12 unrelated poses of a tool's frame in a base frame.
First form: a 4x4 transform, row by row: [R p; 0 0 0 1], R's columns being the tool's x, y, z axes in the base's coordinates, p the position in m. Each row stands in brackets.
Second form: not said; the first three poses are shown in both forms.
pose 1, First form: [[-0.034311, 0.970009, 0.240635, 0.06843], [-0.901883, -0.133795, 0.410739, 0.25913], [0.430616, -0.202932, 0.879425, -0.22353], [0, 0, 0, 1]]
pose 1, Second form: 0.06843, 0.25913, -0.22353, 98.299, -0.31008, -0.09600, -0.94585
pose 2, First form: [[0.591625, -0.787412, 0.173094, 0.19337], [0.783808, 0.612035, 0.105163, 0.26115], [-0.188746, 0.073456, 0.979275, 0.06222], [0, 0, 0, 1]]
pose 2, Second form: 0.19337, 0.26115, 0.06222, 53.739, -0.01966, 0.22438, 0.97430
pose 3, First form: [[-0.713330, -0.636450, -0.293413, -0.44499], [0.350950, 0.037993, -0.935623, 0.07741], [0.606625, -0.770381, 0.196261, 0.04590], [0, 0, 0, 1]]
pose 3, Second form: -0.44499, 0.07741, 0.04590, 137.692, 0.12274, -0.66856, 0.73346
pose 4, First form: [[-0.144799, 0.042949, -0.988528, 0.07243], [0.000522, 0.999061, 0.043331, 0.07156], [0.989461, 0.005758, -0.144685, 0.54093], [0, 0, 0, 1]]
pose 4, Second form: 0.07243, 0.07156, 0.54093, 98.350, -0.01899, -0.99959, -0.02144
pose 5, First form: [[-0.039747, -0.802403, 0.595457, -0.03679], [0.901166, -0.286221, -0.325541, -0.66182], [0.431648, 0.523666, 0.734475, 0.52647], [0, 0, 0, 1]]
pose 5, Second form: -0.03679, -0.66182, 0.52647, 107.202, 0.44449, 0.08574, 0.89167
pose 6, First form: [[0.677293, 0.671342, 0.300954, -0.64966], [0.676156, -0.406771, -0.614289, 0.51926], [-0.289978, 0.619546, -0.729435, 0.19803], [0, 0, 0, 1]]
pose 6, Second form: -0.64966, 0.51926, 0.19803, 136.841, 0.90189, 0.43195, 0.00352
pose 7, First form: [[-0.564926, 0.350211, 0.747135, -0.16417], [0.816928, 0.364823, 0.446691, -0.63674], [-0.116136, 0.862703, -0.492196, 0.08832], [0, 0, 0, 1]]
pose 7, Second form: -0.16417, -0.63674, 0.08832, 147.795, 0.39029, 0.80990, 0.43786
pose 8, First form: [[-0.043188, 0.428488, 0.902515, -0.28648], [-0.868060, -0.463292, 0.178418, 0.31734], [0.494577, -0.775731, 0.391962, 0.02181], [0, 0, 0, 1]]
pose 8, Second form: -0.28648, 0.31734, 0.02181, 123.866, -0.57455, 0.24565, -0.78073
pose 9, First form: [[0.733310, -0.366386, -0.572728, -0.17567], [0.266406, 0.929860, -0.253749, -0.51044], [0.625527, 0.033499, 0.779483, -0.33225], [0, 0, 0, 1]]
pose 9, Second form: -0.17567, -0.51044, -0.33225, 43.836, 0.20737, -0.86505, 0.45683
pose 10, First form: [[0.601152, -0.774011, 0.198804, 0.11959], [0.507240, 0.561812, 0.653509, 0.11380], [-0.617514, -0.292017, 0.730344, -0.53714], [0, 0, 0, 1]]
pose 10, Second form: 0.11959, 0.11380, -0.53714, 63.471, -0.52840, 0.45619, 0.71602
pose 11, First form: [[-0.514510, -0.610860, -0.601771, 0.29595], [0.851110, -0.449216, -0.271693, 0.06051], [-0.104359, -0.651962, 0.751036, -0.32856], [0, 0, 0, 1]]
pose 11, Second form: 0.29595, 0.06051, -0.32856, 127.326, -0.23910, -0.31276, 0.91925
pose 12, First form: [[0.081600, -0.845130, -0.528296, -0.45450], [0.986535, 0.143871, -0.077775, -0.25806], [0.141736, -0.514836, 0.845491, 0.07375], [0, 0, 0, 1]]
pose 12, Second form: -0.45450, -0.25806, 0.07375, 87.967, -0.21867, -0.33523, 0.91641
